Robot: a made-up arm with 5 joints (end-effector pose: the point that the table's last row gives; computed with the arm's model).
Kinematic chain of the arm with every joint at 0, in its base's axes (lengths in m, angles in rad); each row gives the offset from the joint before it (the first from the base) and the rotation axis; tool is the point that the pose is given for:
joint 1: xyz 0 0 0.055 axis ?
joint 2: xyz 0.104 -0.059 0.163 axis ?
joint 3: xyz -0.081 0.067 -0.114 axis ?
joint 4: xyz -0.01 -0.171 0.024 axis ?
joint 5: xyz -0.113 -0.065 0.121 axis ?
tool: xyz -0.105 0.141 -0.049
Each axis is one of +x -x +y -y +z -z.
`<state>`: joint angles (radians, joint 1 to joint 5).
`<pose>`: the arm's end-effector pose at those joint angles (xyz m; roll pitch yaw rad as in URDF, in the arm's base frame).
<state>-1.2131 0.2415 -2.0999 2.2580 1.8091</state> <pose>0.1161 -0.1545 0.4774 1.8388 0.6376 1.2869</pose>
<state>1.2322 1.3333 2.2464 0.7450 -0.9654</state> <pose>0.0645 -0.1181 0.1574 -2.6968 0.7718 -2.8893</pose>
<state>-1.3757 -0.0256 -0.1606 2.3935 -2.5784</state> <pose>0.0185 -0.0908 -0.2281 -1.8619 0.3211 -0.8747</pose>
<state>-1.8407 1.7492 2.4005 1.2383 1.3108</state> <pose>0.0445 0.4174 -0.0211 -0.0279 0.0483 -1.0170</pose>
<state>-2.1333 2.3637 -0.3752 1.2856 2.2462</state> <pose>0.3191 -0.3557 -0.0924 -0.8732 0.9609 2.7943</pose>
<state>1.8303 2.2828 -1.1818 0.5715 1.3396</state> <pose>0.1627 0.5043 0.3162 1.5565 -0.2660 -1.9073</pose>
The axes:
joint 1: -x
joint 2: +z
joint 3: +x
joint 4: +y
joint 5: +z

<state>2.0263 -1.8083 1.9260 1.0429 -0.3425</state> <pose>0.0339 -0.1085 0.0270 -0.3857 -0.6611 0.3428</pose>
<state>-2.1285 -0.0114 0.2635 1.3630 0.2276</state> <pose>0.0311 -0.1479 -0.2522 1.8799 -1.0151 1.1691</pose>
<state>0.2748 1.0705 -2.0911 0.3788 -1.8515</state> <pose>-0.0933 0.0736 0.2051 2.8220 -0.8345 2.7495</pose>
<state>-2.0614 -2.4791 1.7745 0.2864 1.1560</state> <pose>0.3458 0.1363 0.3425 0.7470 0.6331 -2.0200</pose>
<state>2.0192 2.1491 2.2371 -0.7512 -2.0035</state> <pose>0.0745 -0.0784 0.3081 -0.6178 -1.0182 -2.7790</pose>
